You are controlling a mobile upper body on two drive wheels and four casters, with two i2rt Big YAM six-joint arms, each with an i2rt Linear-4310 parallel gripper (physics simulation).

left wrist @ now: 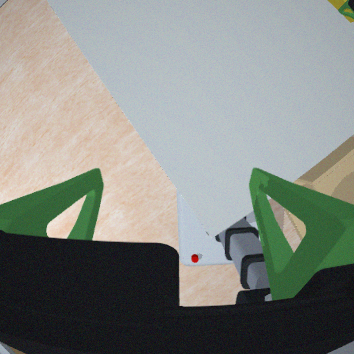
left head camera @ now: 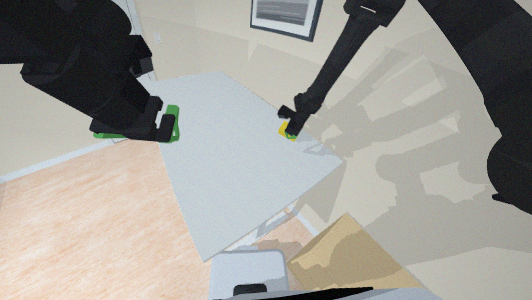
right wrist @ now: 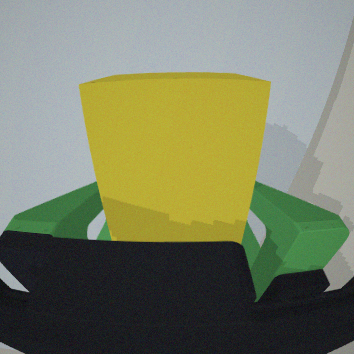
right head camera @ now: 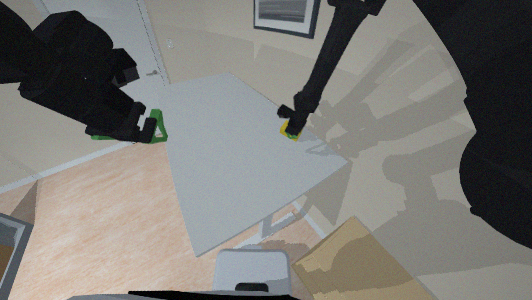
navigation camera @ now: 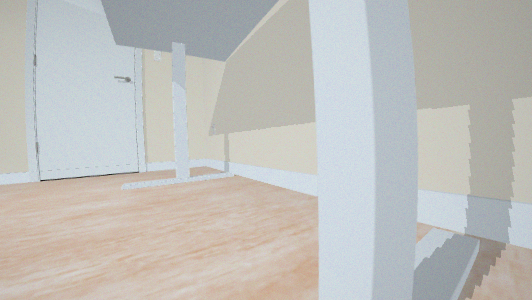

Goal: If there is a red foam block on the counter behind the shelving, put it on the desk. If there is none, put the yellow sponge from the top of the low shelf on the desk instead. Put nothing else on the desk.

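Places are measured from the left arm's base along level axes (x back, y right, z up), in metres.
Where they show: left gripper, fingertip midpoint: [left wrist: 175, 175] [left head camera: 156, 136] [right head camera: 148, 137]; right gripper, fingertip midpoint: [left wrist: 344, 2] [left head camera: 290, 134] [right wrist: 175, 175] [right head camera: 292, 134].
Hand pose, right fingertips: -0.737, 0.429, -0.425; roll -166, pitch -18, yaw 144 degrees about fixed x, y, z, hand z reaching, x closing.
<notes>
Things, the pixels of their top centre, and the offset from my right fingertips, as dx, dy, dz. "spot": a spot on its surface instead. Level surfaces: height alone.
- yellow sponge, middle of its top: [right wrist: 207, 218] [right head camera: 292, 125] [left head camera: 290, 125] +0.002, -0.010, +0.059
- tan low shelf, its level: dz -0.375
- white desk leg, surface spot: [navigation camera: 345, 150] spot: +0.272, -0.151, -0.766
The yellow sponge [left head camera: 283, 129] [right head camera: 284, 131] [left wrist: 337, 3] [right wrist: 175, 145] is held between the green fingers of my right gripper [left head camera: 291, 135] [right head camera: 292, 135] [right wrist: 175, 175], which is shut on it. In both head views it appears over the far right edge area of the pale grey desk [left head camera: 225, 175] [right head camera: 225, 185] [left wrist: 200, 90] [right wrist: 175, 35] [navigation camera: 175, 20]; the height is hard to tell. My left gripper [left head camera: 135, 131] [right head camera: 125, 132] [left wrist: 175, 175] is open and empty, near the desk's left edge in the head views. The red foam block and the counter do not show.
The tan low shelf [left head camera: 355, 250] [right head camera: 360, 265] [left wrist: 335, 175] stands at the lower right. My pale base [left head camera: 247, 262] [right head camera: 252, 265] is near the desk's near corner. A white desk leg [navigation camera: 345, 150] stands close in the navigation view. A door [navigation camera: 85, 100] is farther back.
</notes>
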